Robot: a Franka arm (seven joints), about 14 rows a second.
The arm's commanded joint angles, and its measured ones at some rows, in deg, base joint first. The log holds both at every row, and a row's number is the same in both.
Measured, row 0: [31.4 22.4 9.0 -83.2 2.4 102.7 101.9]
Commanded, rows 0 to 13: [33.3 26.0 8.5 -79.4 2.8 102.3 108.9]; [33.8 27.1 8.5 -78.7 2.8 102.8 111.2]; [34.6 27.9 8.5 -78.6 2.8 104.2 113.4]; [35.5 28.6 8.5 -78.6 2.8 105.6 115.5]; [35.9 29.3 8.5 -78.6 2.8 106.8 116.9]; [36.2 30.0 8.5 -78.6 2.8 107.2 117.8]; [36.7 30.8 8.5 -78.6 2.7 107.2 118.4]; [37.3 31.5 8.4 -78.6 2.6 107.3 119.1]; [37.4 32.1 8.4 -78.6 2.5 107.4 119.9]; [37.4 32.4 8.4 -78.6 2.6 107.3 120.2]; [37.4 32.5 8.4 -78.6 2.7 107.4 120.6]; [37.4 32.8 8.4 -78.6 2.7 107.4 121.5]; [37.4 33.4 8.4 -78.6 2.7 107.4 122.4]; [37.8 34.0 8.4 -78.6 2.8 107.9 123.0]
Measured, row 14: [36.9 32.4 8.9 -80.2 2.4 107.8 120.8]
